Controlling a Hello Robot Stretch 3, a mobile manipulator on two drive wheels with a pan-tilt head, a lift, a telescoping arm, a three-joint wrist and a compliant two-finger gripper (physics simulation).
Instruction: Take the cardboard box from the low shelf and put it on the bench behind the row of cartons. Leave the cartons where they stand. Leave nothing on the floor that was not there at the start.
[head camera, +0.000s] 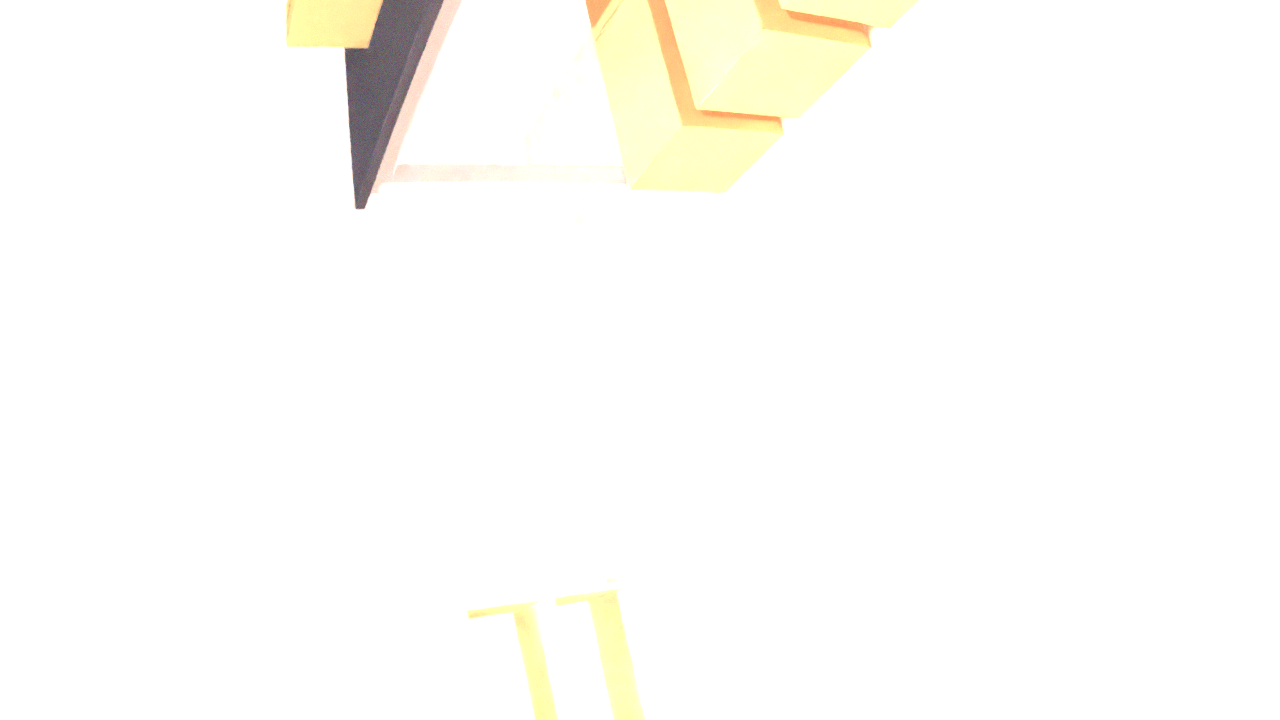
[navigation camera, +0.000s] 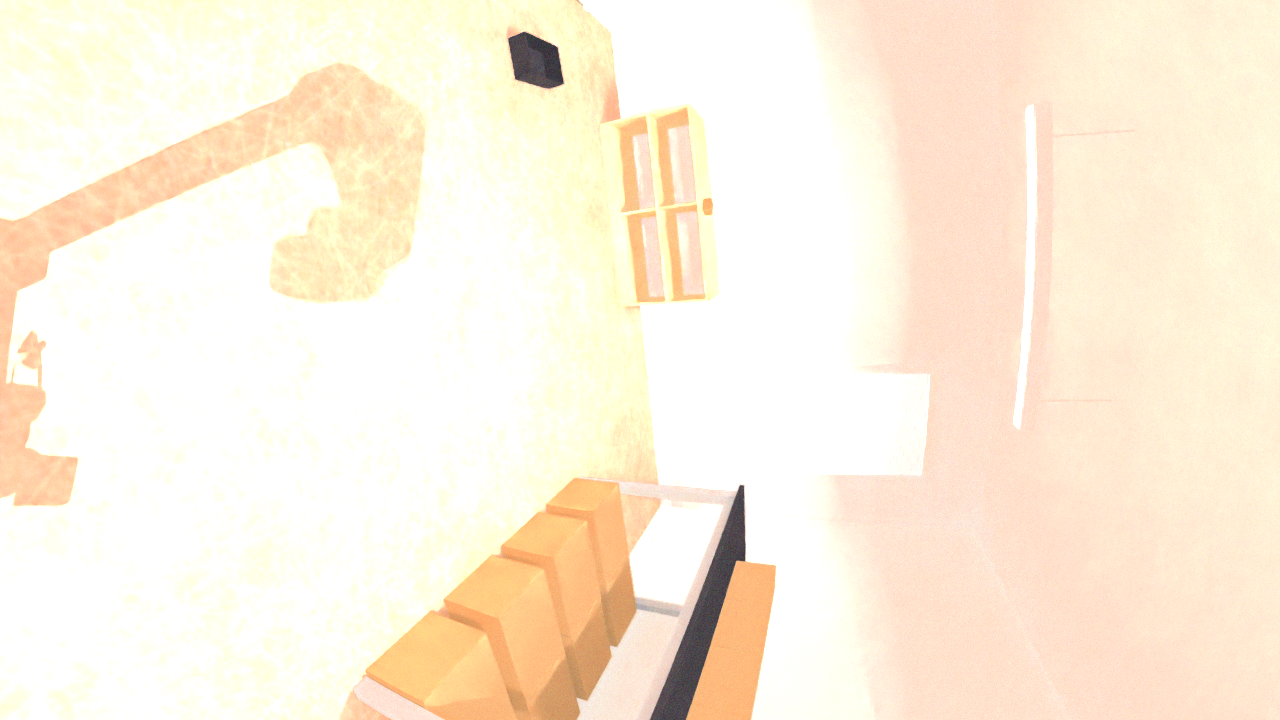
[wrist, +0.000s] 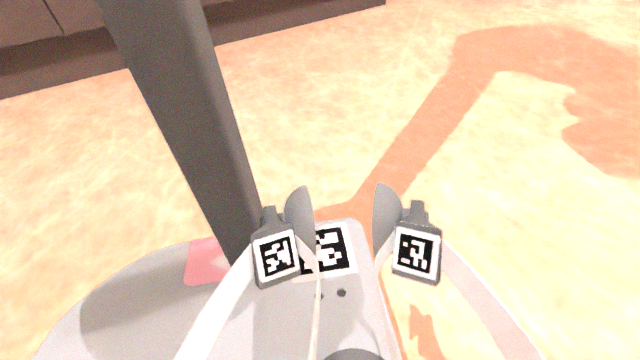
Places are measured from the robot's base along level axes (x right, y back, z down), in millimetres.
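Where they show: gripper, fingertip midpoint: (wrist: 341, 209).
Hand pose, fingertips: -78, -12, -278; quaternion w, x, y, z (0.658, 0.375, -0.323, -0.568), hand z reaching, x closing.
Observation:
After its pixels a point has its place, as x, y, z.
My gripper (wrist: 341, 209) {-78, -12, -278} is open and empty above the robot's base in the wrist view. In the navigation view, which is turned sideways, a row of cartons (navigation camera: 496, 591) {702, -1263, -172} stands along one side of the pale bench (navigation camera: 680, 493) {451, -2128, -605}, with a dark panel (navigation camera: 733, 537) {1016, -3268, -776} along its other side. Parts of the cartons (head camera: 707, 156) {478, -1952, -143}, bench (head camera: 510, 172) {467, -2133, -557} and dark panel (head camera: 384, 80) show in the washed-out head view. The cartons hide part of the bench top. I cannot make out the cardboard box or tell which shelf is the low shelf.
An open, divided shelf unit (navigation camera: 712, 259) {-931, -2773, -610} stands by the wall. A black bin (navigation camera: 537, 62) {-1727, -1573, -4} stands on the floor near it. A long orange-brown block (navigation camera: 738, 626) {842, -1650, -997} lies beyond the dark panel. A dark column (wrist: 175, 125) {-116, 75, -326} rises beside my gripper; brown cabinets (wrist: 300, 25) are farther back.

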